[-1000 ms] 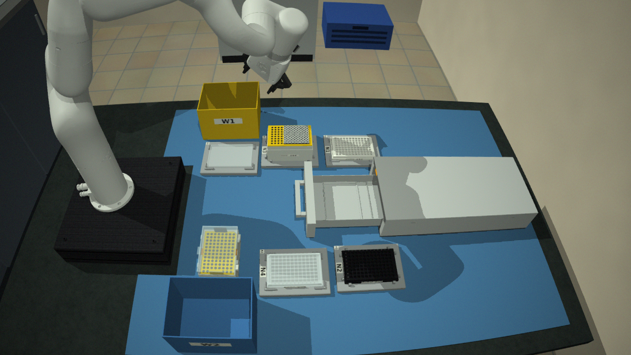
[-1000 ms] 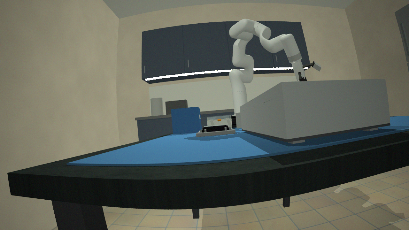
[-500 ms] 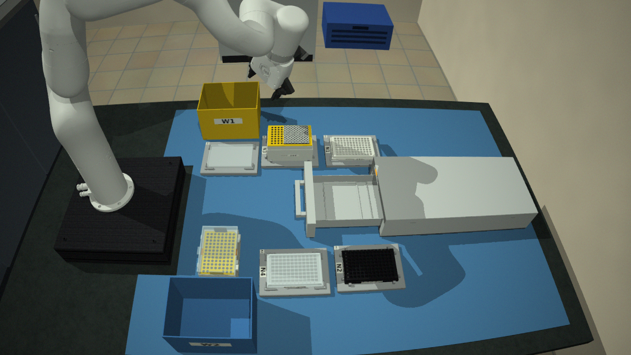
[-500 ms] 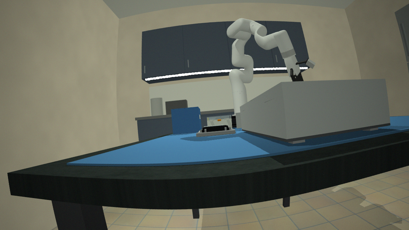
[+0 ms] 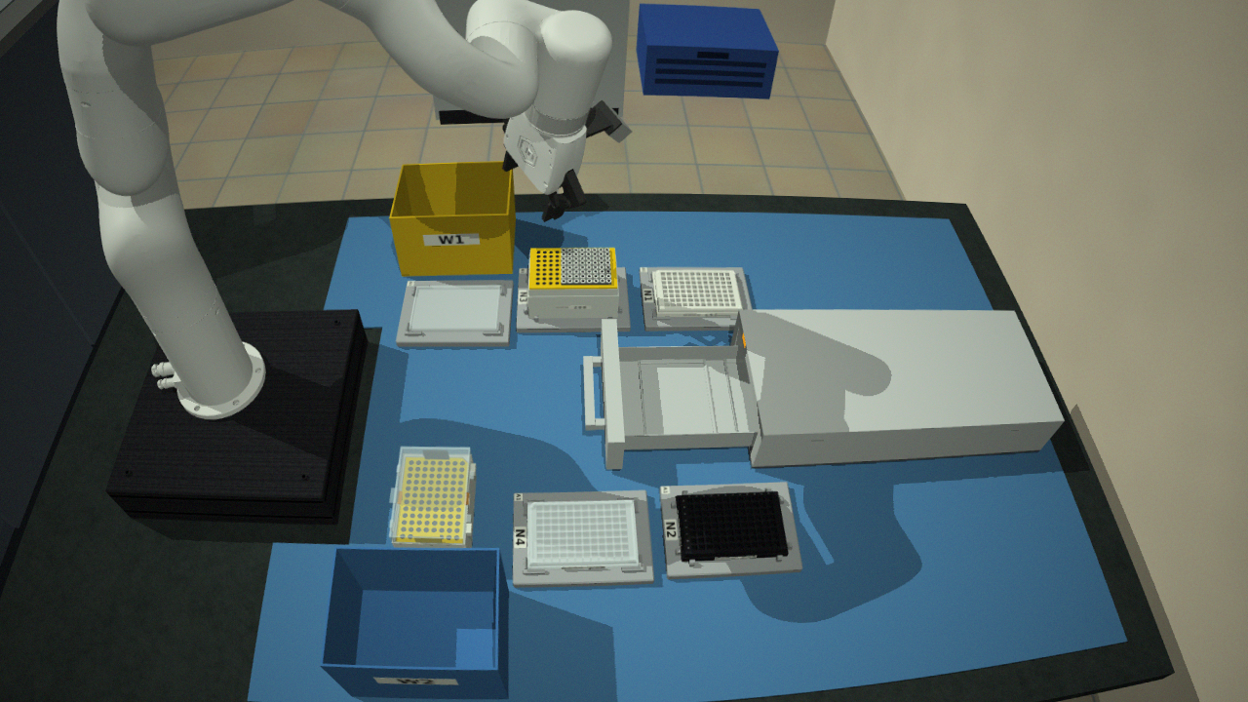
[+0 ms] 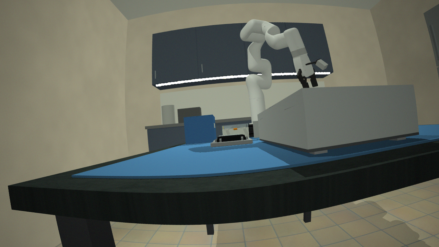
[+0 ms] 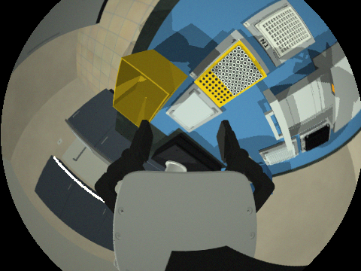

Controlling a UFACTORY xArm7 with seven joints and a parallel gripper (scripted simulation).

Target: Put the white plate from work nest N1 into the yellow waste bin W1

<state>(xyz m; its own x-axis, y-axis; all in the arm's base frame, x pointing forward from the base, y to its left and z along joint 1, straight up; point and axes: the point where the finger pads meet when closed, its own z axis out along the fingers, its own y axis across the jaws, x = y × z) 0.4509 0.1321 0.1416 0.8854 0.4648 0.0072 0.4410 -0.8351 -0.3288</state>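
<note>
Now: hand 230 mm short of the white plate, 190 mm above it and 50 mm to the left of it. The rest, counted from my hand: yellow waste bin W1: 170 mm below, 130 mm to the left, 110 mm behind; then work nest N1: 230 mm ahead, 200 mm below, 50 mm to the right; then yellow tip rack: 150 mm below, 40 mm ahead, 30 mm to the right.
</note>
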